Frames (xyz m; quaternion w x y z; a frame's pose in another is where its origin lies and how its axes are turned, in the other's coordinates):
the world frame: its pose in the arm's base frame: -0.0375 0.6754 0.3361 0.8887 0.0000 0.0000 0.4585
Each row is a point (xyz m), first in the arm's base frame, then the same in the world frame.
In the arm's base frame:
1: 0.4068 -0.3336 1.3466
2: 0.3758 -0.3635 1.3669
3: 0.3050 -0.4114 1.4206
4: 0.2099 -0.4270 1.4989
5: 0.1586 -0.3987 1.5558
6: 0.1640 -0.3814 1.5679
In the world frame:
1: -0.5648 -0.9468 1.0105
2: -0.6071 -0.9389 1.0308
3: -0.6872 -0.9090 1.0845
4: -0.7550 -0.8405 1.1628
5: -0.7617 -0.7823 1.2197
6: -0.7444 -0.7767 1.2318

